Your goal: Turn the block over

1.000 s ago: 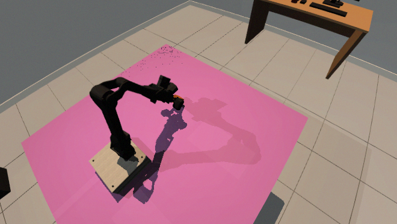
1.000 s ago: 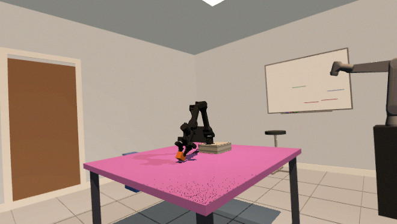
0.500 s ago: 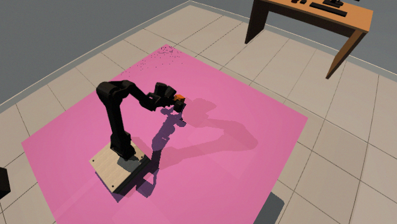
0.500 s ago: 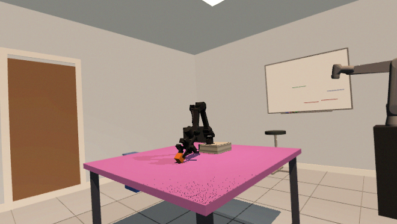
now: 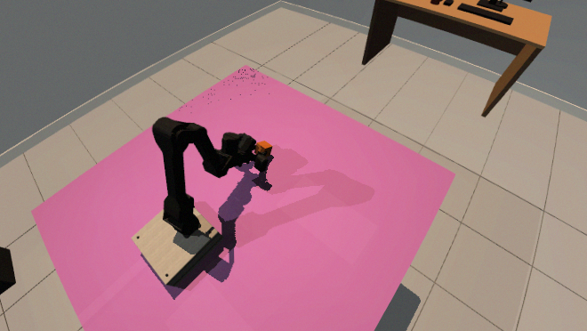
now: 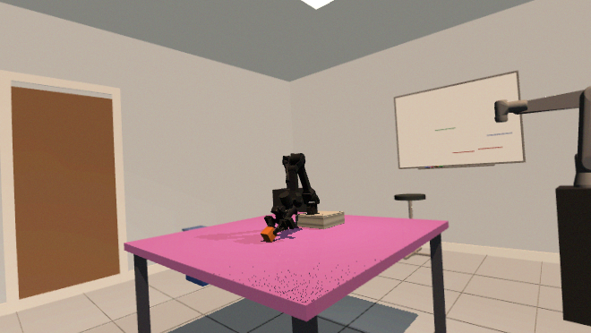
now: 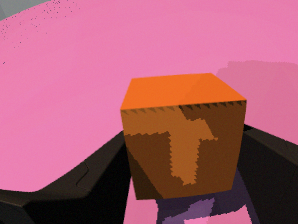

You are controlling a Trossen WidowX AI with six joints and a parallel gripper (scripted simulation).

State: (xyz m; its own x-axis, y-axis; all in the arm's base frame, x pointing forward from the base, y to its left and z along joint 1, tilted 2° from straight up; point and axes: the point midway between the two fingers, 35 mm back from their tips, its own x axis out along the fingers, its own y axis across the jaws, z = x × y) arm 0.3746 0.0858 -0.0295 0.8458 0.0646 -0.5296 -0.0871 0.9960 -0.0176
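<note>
Now: the orange block 2 cm below my gripper tip.
</note>
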